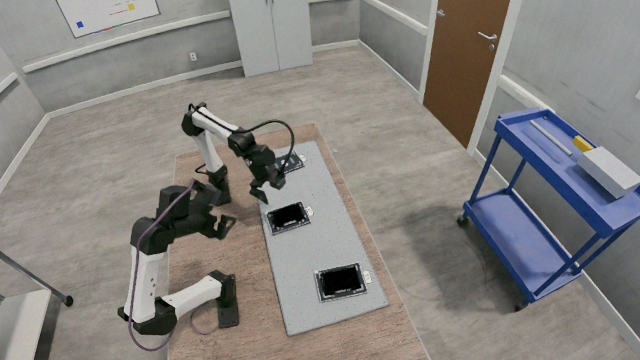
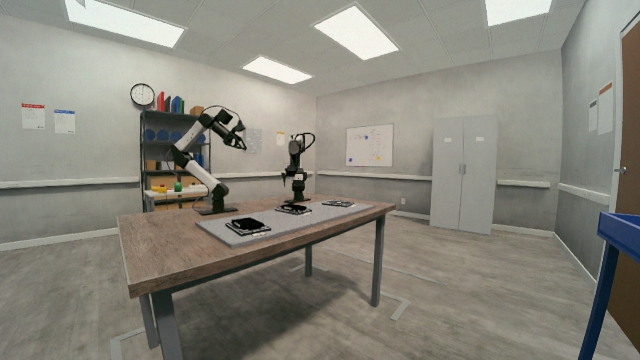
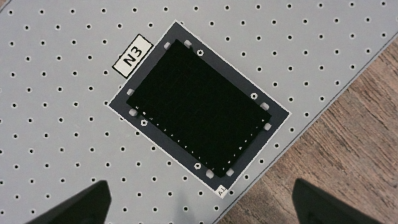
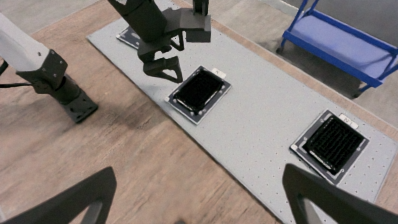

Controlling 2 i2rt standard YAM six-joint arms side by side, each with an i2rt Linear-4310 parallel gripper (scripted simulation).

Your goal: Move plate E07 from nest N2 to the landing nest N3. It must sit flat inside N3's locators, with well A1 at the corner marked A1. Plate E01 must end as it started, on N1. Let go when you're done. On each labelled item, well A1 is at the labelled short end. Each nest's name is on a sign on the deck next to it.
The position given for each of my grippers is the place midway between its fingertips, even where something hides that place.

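Observation:
Image 3 shows my left gripper [image 3: 200, 188] and a nest N3 [image 3: 118, 104]. My right gripper [image 1: 223, 214] is visible in image 1. Image 4 shows my left gripper [image 4: 181, 65] together with my right gripper [image 4: 199, 173].

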